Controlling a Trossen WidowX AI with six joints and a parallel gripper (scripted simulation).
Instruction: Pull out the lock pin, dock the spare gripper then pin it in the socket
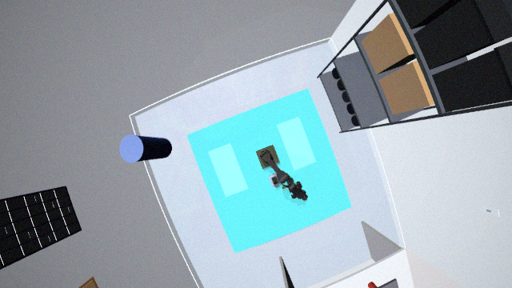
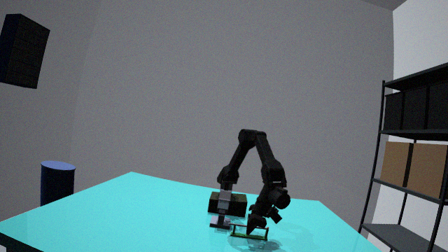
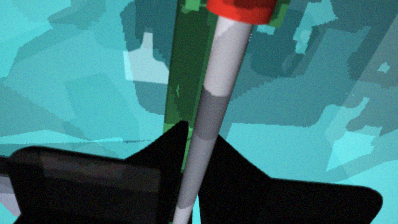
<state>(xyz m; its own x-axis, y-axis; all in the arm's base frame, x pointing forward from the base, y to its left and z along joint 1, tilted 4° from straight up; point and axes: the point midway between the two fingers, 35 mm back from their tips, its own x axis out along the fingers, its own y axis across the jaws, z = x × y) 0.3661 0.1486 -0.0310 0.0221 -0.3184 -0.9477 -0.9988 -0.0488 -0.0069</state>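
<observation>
My gripper tip is now 1 cm to the right of the green stand and 1 cm below it. Round my gripper tip: grey mount 11 cm to the right, 8 cm behind, 4 cm above; spare gripper 12 cm to the right, 11 cm behind, 11 cm above.
</observation>
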